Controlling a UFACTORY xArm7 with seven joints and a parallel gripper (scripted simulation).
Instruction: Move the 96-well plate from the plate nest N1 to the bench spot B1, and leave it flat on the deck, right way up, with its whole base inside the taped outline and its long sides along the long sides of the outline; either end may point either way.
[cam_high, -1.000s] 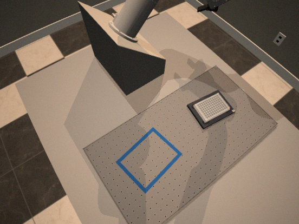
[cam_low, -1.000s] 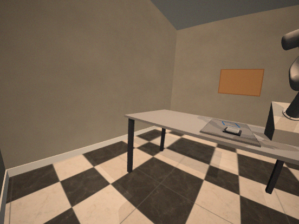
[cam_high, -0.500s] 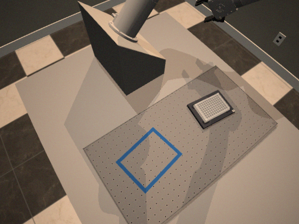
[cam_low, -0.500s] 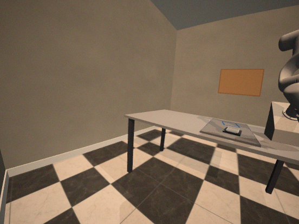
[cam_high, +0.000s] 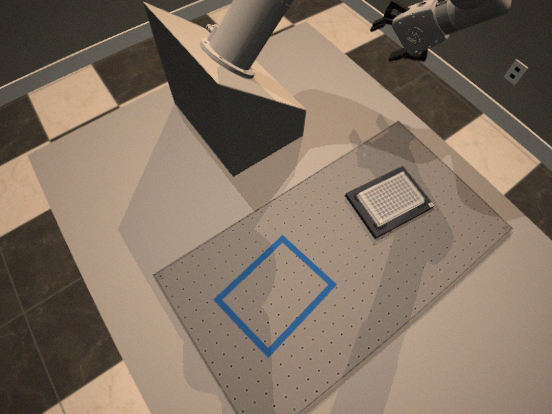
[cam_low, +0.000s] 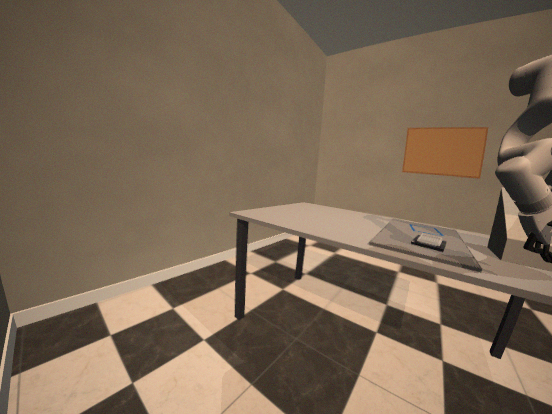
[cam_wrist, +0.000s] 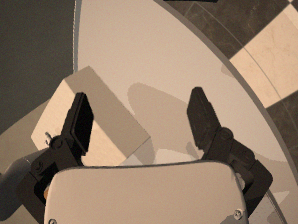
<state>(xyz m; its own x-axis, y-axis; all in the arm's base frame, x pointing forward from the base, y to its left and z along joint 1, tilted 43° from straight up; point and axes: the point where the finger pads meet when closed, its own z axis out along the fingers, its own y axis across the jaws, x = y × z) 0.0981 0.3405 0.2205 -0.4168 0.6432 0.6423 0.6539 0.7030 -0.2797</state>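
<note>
My hand is 300 mm short of the white 96-well plate, 250 mm to the left of it and 100 mm above it. Also, from my hand: plate nest (300 mm ahead, 250 mm to the right, 120 mm below).
</note>
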